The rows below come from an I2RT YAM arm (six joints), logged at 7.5 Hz.
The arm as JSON. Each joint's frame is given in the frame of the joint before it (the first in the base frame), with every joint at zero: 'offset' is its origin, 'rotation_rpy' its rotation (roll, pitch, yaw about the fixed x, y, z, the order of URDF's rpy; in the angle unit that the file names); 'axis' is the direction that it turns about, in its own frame. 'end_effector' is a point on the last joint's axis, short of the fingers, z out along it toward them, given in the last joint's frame.
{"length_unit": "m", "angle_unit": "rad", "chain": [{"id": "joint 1", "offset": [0.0, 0.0, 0.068], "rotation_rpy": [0.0, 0.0, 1.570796], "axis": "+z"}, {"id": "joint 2", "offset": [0.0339, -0.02, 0.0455], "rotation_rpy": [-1.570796, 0.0, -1.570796], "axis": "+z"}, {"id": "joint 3", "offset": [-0.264, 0.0, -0.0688], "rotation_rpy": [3.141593, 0.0, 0.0], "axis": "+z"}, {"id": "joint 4", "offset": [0.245, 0.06, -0.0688], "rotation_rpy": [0.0, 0.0, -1.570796], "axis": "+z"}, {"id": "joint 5", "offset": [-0.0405, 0.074, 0.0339], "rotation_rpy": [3.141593, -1.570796, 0.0], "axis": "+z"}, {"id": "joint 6", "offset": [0.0, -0.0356, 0.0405], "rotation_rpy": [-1.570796, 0.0, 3.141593], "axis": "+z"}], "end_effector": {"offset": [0.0, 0.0, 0.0], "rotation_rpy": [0.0, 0.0, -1.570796]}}
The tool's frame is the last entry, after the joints.
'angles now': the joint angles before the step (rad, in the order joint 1, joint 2, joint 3, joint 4, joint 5, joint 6). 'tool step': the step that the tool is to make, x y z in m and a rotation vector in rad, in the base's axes. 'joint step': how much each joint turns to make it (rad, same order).
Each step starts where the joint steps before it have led.
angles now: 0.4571 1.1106 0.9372 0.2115 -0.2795 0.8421
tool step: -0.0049 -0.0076 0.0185 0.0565 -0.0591 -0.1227
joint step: -0.0016 -0.0289 0.0233 0.0292 0.1227 0.0154
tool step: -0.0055 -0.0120 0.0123 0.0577 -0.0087 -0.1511
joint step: -0.0135 -0.0356 0.0164 -0.0165 0.1430 0.0290
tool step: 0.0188 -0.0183 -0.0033 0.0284 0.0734 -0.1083
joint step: -0.0936 0.0396 0.0308 -0.0478 0.0215 0.0521
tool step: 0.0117 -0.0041 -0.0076 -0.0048 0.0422 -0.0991
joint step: -0.0188 0.0357 0.0064 -0.0123 0.0808 0.0033
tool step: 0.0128 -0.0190 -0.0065 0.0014 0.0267 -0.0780
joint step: -0.0820 0.0259 -0.0003 0.0002 -0.0036 0.0091
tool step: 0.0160 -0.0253 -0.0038 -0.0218 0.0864 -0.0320
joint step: -0.1107 0.0461 0.0508 -0.0935 -0.0785 -0.0060
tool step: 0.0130 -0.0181 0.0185 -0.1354 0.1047 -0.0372
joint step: -0.0692 0.0674 0.1695 -0.2204 -0.0171 -0.1268
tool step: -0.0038 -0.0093 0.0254 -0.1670 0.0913 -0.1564
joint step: -0.0092 0.0309 0.1662 -0.2274 0.1792 -0.1246
